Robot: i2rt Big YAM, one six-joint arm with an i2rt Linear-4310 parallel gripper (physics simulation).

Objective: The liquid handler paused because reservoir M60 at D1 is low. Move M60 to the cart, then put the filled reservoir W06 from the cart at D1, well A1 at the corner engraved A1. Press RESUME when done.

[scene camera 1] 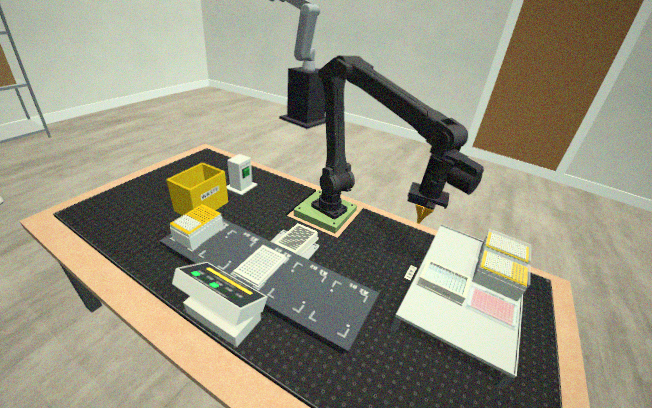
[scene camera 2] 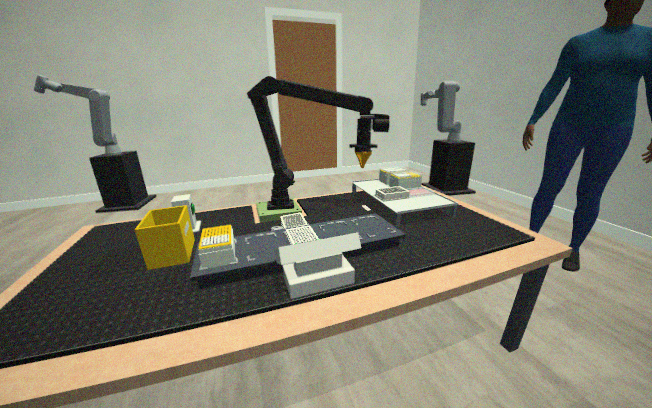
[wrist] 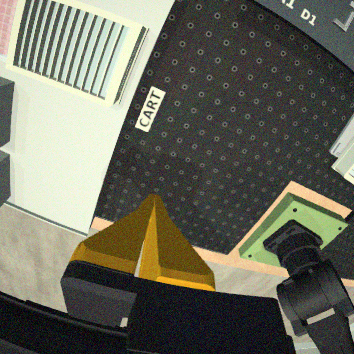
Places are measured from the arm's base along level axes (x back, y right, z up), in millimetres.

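Pixels of known places: gripper, fingertip midpoint: (scene camera 1: pixel 418 222) (scene camera 2: pixel 362 168) (wrist: pixel 152 201); arm's base, origin of the base link: (scene camera 1: pixel 329 208) (scene camera 2: pixel 280 206) (wrist: pixel 292 239).
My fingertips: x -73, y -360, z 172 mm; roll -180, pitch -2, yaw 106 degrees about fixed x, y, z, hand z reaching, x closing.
Note:
For each thing: its top centre in the pictures, then the offset to it from my fingertips. "*": a spot on its surface instead. Level surfaces: height alone.
- white cart, middle of its top: (wrist: pixel 14 74) (scene camera 1: pixel 470 282) (scene camera 2: pixel 398 190) dx +24, dy -190, dz -123 mm
- D1 slot, surface spot: (scene camera 1: pixel 332 306) * dx -292, dy +61, dz -141 mm
- white slotted reservoir, middle of its top: (scene camera 1: pixel 296 236) (scene camera 2: pixel 293 219) dx -158, dy +311, dz -144 mm
- green RESUME button, surface spot: (scene camera 1: pixel 245 172) * dx -58, dy +693, dz -102 mm
- white box, middle of its top: (scene camera 1: pixel 239 159) (scene camera 2: pixel 181 197) dx -55, dy +733, dz -59 mm
- pink plate, middle of its top: (scene camera 1: pixel 493 304) (scene camera 2: pixel 418 190) dx -21, dy -263, dz -114 mm
- white plate, middle of its top: (scene camera 1: pixel 260 263) (scene camera 2: pixel 302 235) dx -326, dy +291, dz -126 mm
- tip box, middle of its top: (scene camera 2: pixel 215 234) (scene camera 1: pixel 195 217) dx -369, dy +535, dz -76 mm
- deck, its level: dz -141 mm
- yellow waste bin, middle of its top: (scene camera 2: pixel 163 216) (scene camera 1: pixel 196 175) dx -251, dy +719, dz -54 mm
- display unit, surface spot: (scene camera 1: pixel 220 290) * dx -485, dy +238, dz -57 mm
My gripper (scene camera 1: pixel 421 220) (scene camera 2: pixel 363 165) (wrist: pixel 152 201) is shut and empty, raised near the cart's rear left side. On the white cart (scene camera 1: pixel 450 327) (scene camera 2: pixel 411 203) (wrist: pixel 52 170) stands a reservoir (scene camera 1: pixel 443 280) (scene camera 2: pixel 392 193) (wrist: pixel 75 52) with pale blue liquid in its channels; its label is not readable. The D1 slot (scene camera 1: pixel 332 306), at the deck's cart end, shows bare corner brackets; its label (wrist: pixel 308 17) shows in the wrist view. A white slotted reservoir (scene camera 1: pixel 298 238) (scene camera 2: pixel 293 221) stands on a holder between deck and arm base, its label unreadable. The green RESUME button (scene camera 1: pixel 245 172) is on a white box (scene camera 1: pixel 240 165).
The cart also holds a pink plate (scene camera 1: pixel 494 305) and tip boxes (scene camera 1: pixel 504 270) (scene camera 2: pixel 405 178). A white plate (scene camera 1: pixel 261 265) and a tip box (scene camera 1: pixel 196 227) stand on the deck (scene camera 1: pixel 305 325). A yellow waste bin (scene camera 1: pixel 197 190) (scene camera 2: pixel 165 240) and a display unit (scene camera 1: pixel 220 290) stand beside it.

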